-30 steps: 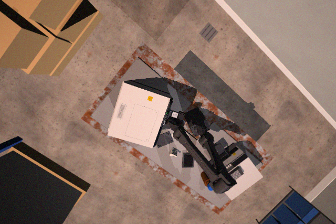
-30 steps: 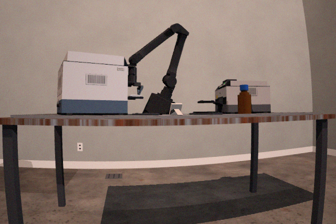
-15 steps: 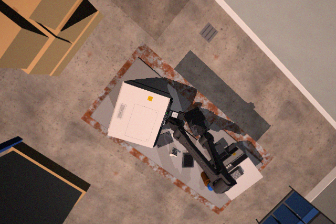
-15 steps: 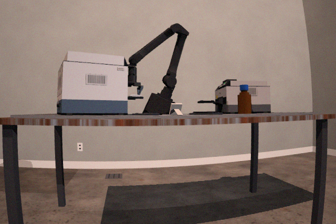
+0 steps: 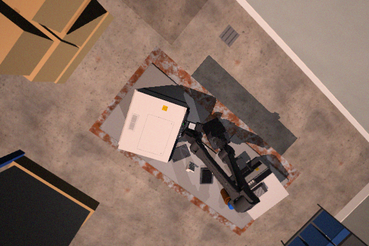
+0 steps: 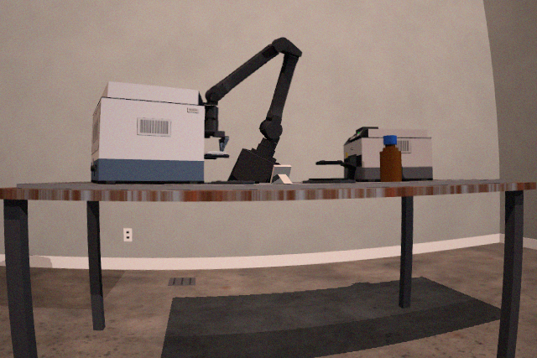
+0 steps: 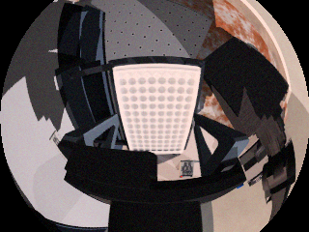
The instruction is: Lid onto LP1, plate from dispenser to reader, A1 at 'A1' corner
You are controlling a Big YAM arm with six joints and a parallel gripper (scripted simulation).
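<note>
Now: hand right at the white well plate. Round my hand: brown capped bottle (180 mm ahead, 720 mm to the left, 10 mm below); then plate lid (200 mm ahead, 460 mm to the left, 110 mm below).
</note>
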